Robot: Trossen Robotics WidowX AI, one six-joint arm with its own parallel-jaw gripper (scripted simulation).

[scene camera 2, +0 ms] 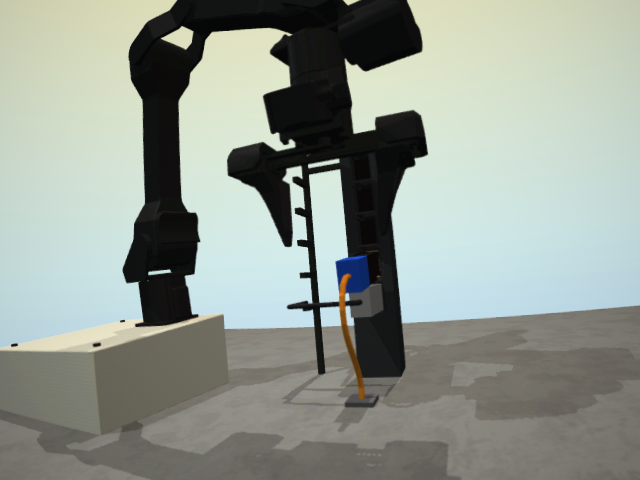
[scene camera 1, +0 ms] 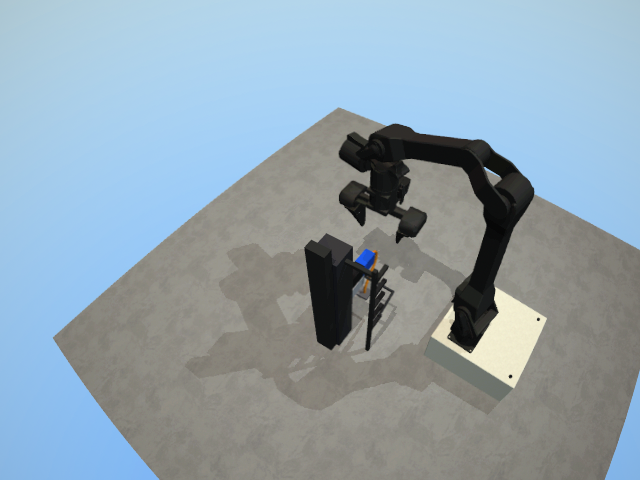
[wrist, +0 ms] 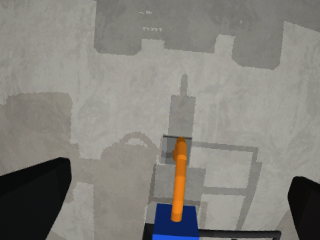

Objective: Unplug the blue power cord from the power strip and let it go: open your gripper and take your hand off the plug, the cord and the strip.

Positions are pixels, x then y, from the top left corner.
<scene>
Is my gripper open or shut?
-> Open.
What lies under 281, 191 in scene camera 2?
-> My gripper.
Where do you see a blue plug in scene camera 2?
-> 362, 267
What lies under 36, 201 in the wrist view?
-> My gripper.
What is my gripper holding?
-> Nothing.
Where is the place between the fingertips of my gripper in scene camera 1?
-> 380, 233
</scene>
